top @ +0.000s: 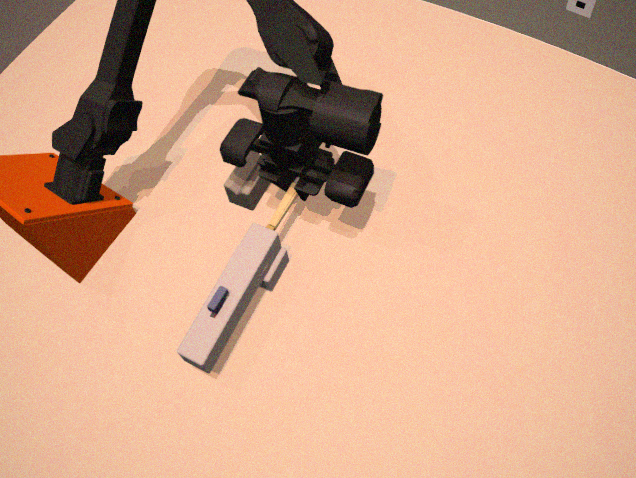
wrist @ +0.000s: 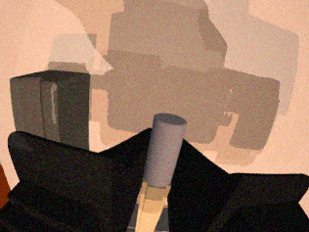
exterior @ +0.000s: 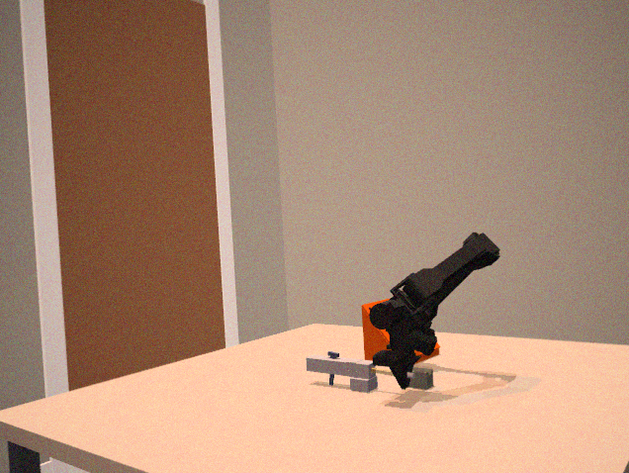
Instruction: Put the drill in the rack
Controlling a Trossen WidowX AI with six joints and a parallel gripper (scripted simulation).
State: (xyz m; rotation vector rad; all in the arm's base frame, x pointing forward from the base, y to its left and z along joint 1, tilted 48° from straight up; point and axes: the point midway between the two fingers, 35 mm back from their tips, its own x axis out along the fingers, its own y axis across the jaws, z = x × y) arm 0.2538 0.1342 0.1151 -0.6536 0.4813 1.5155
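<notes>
My gripper tip is 40 mm to the left of the drill and 30 mm below it. Also, from my gripper tip: small blue key: 200 mm to the right, 40 mm above, 20 mm ahead; then long grey housing: 170 mm to the right, 30 mm above, 20 mm ahead; then grey rack: 70 mm behind, 10 mm to the right.
</notes>
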